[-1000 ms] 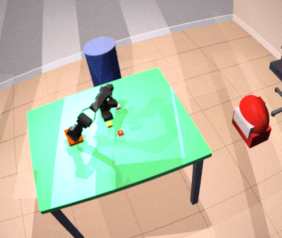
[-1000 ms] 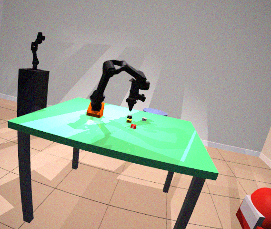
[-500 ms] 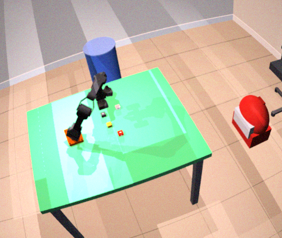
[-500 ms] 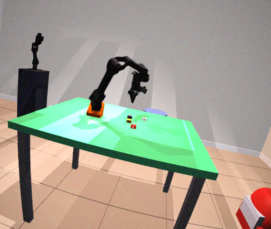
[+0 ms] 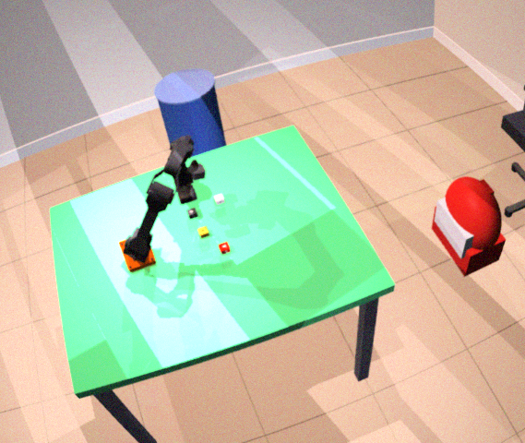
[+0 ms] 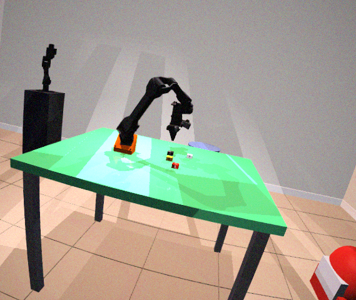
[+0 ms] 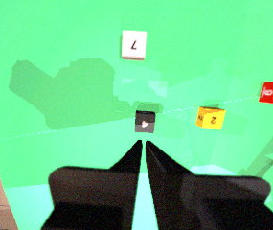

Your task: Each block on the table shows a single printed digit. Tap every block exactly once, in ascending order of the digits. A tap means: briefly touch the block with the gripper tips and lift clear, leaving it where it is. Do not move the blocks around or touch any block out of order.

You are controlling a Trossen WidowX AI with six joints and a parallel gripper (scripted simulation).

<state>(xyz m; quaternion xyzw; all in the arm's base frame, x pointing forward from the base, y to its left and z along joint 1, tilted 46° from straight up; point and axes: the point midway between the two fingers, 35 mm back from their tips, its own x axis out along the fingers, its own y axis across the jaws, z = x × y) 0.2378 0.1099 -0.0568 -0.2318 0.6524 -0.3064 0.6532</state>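
My gripper tip is 1 cm to the left of the black block and 7 cm above it. Round my gripper tip: white block 11 cm ahead, 1 cm to the left, 7 cm below; then red block 5 cm ahead, 22 cm to the right, 7 cm below; then yellow block 1 cm ahead, 11 cm to the right, 7 cm below.
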